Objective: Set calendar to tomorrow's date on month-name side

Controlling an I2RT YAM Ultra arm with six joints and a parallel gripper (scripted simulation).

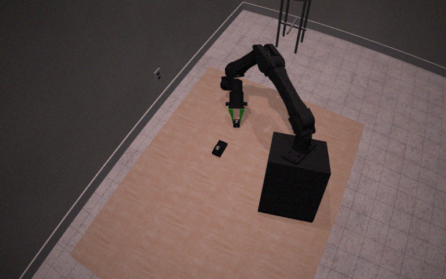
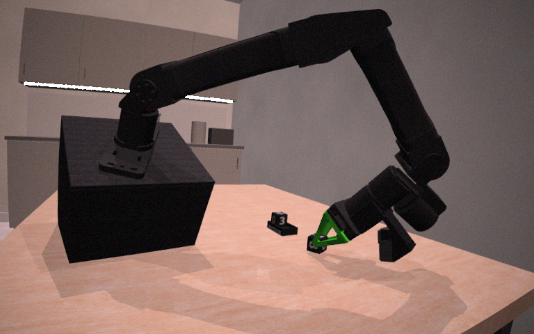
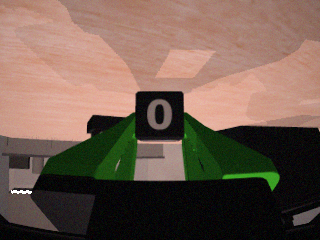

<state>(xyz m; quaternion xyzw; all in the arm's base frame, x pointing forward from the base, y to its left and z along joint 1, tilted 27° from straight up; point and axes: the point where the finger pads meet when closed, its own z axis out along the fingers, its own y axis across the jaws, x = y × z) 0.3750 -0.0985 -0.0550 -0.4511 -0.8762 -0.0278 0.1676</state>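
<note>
My gripper is now 1 cm to the right of the black cube and 1 cm above it. The rest, counted from my hand: black tray (16 cm to the left, 2 cm below, 2 cm behind).
</note>
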